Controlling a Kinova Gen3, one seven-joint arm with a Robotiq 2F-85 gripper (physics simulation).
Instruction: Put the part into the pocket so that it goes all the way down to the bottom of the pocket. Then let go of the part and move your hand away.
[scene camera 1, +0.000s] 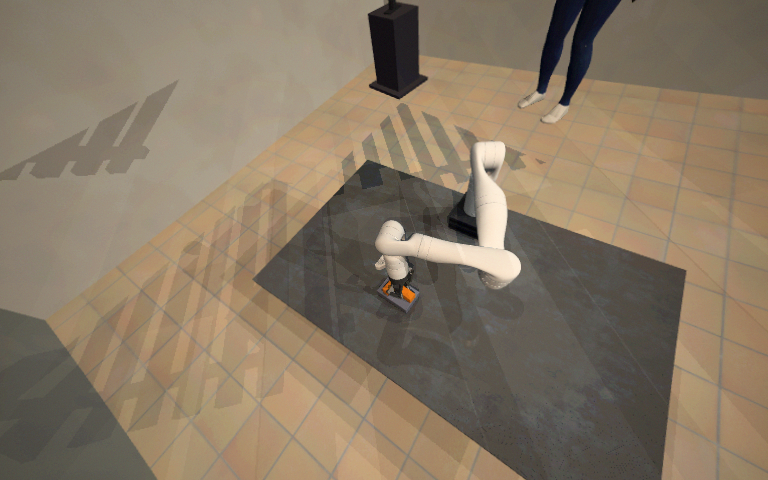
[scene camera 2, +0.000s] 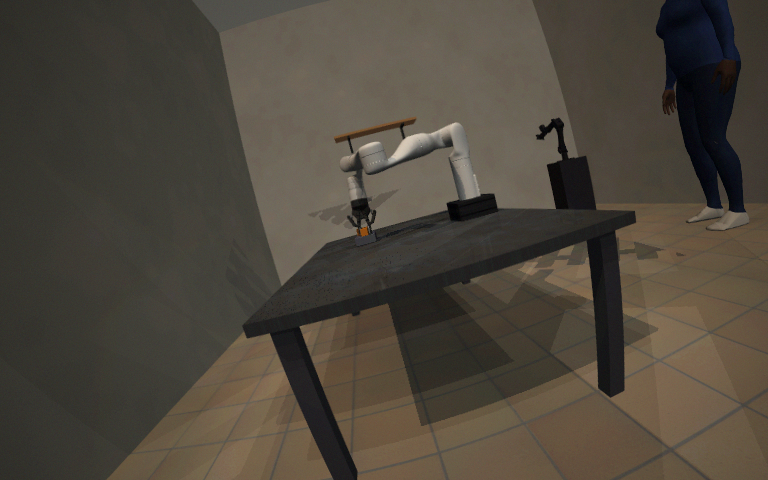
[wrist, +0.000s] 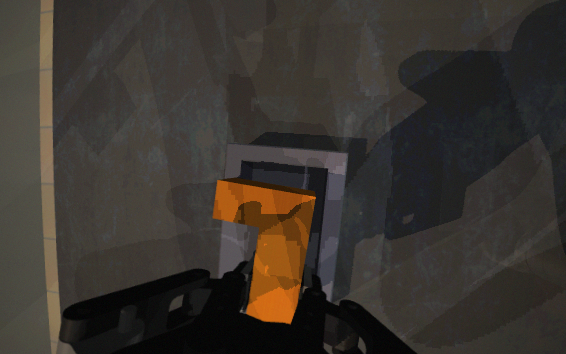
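Pixels of known places: gripper, fingertip midpoint: (scene camera 1: 403, 293) (scene camera 2: 366, 234) (wrist: 279, 273); arm's base, link origin: (scene camera 1: 474, 208) (scene camera 2: 469, 198).
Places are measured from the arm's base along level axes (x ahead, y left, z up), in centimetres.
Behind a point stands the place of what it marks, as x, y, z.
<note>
The orange part (scene camera 1: 407, 295) {48.7, 4.8, -1.2} (scene camera 2: 363, 232) {48.2, 6.7, -2.7} (wrist: 282, 240) {48.4, -1.5, -1.2} has a straight bar with an arm sticking out to the left at its far end in the wrist view. My gripper (scene camera 1: 398, 289) {48.3, 2.3, -4.4} (scene camera 2: 363, 226) {48.3, 2.3, -4.4} (wrist: 279, 273) {48.3, 2.3, -4.4} is shut on its bar. The grey block (scene camera 1: 393, 304) {53.6, 1.7, -6.2} (scene camera 2: 366, 240) {47.8, 6.8, -6.3} (wrist: 336, 215) {45.2, -3.1, -4.3} lies on the table below it. Its dark pocket (wrist: 285, 175) {49.8, -4.9, -7.4} shows beyond the part and along its right side. In the wrist view the part is turned slightly against the pocket, and its side arm overlaps the block's left wall. The near end of the pocket is hidden by the gripper.
The dark table (scene camera 1: 538, 339) {29.0, 46.1, -7.9} (scene camera 2: 441, 249) {18.9, 57.3, -7.9} carries the black robot base (scene camera 1: 463, 223) {8.8, 0.7, -1.1} (scene camera 2: 471, 207) {1.7, 9.9, -3.4}. A table edge runs along the left of the wrist view. A black pedestal (scene camera 1: 394, 50) (scene camera 2: 573, 182) and a person (scene camera 1: 577, 56) (scene camera 2: 707, 107) stand beyond the table.
</note>
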